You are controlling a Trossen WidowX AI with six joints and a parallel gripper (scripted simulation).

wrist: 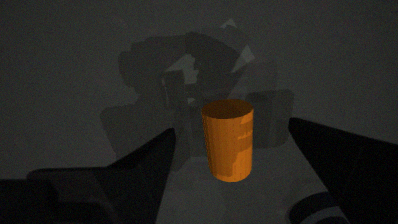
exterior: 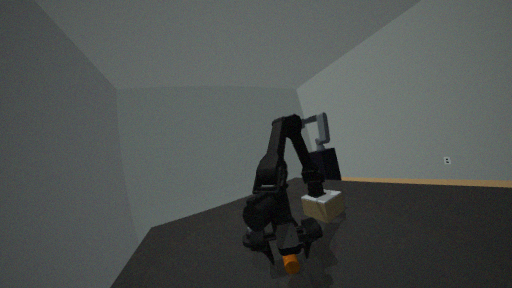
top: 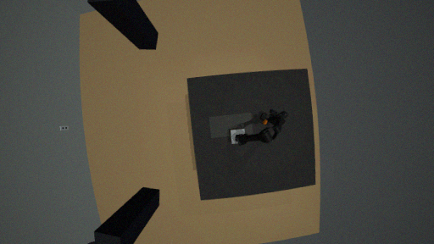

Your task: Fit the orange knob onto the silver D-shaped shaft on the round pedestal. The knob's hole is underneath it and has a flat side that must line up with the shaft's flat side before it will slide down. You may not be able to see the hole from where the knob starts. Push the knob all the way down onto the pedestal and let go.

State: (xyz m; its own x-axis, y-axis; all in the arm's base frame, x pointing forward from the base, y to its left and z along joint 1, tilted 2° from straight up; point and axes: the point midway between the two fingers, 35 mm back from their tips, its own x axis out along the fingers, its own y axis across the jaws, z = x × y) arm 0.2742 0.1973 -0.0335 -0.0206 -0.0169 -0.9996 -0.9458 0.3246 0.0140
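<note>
The orange knob is 1 cm below my gripper tip. Also, from my gripper tip: dark round pedestal (20 cm to the right, 6 cm ahead).
</note>
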